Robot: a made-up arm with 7 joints.
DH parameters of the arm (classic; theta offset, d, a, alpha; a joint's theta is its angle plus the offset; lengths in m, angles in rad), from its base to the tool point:
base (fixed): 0 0.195 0 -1.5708
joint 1: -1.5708 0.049 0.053 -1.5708
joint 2: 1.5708 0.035 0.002 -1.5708
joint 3: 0 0.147 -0.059 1.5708
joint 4: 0 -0.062 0.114 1.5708
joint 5: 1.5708 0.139 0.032 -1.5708
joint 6: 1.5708 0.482 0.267 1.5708
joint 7: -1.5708 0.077 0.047 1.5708
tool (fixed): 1.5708 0.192 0 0
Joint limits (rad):
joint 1: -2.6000..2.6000
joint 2: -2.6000..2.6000
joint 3: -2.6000..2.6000
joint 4: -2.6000..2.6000
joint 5: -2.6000..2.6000
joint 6: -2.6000..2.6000
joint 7: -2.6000..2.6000
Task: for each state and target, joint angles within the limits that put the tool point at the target. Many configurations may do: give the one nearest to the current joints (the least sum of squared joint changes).
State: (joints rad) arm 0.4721 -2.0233 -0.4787 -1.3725 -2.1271 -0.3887 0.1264
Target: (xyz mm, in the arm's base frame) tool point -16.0 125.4 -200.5
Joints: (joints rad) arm 0.5426 -2.1578 -0.5162 -1.5953 -2.0375 -0.4553 -0.0753
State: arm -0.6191 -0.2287 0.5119 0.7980 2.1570 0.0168 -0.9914
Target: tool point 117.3 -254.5 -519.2
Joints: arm -0.9713 -0.3306 0.3412 0.9305 2.5513 0.1115 -1.0979
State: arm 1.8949 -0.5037 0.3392 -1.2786 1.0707 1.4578 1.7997
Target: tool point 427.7 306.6 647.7
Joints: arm 1.9868 -0.2598 -0.0023 -1.3720 1.1480 1.9192 2.6000
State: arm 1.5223 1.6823 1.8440 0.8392 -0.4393 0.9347 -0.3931
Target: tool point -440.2 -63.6 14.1
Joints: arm 1.8715 1.4196 1.9768 0.5149 -0.6256 0.8687 -1.0706
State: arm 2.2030 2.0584 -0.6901 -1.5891 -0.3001 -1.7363 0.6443
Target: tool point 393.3 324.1 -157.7
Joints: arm 2.2919 2.1033 -0.5657 -1.7110 -0.2266 -1.8080 -0.0587
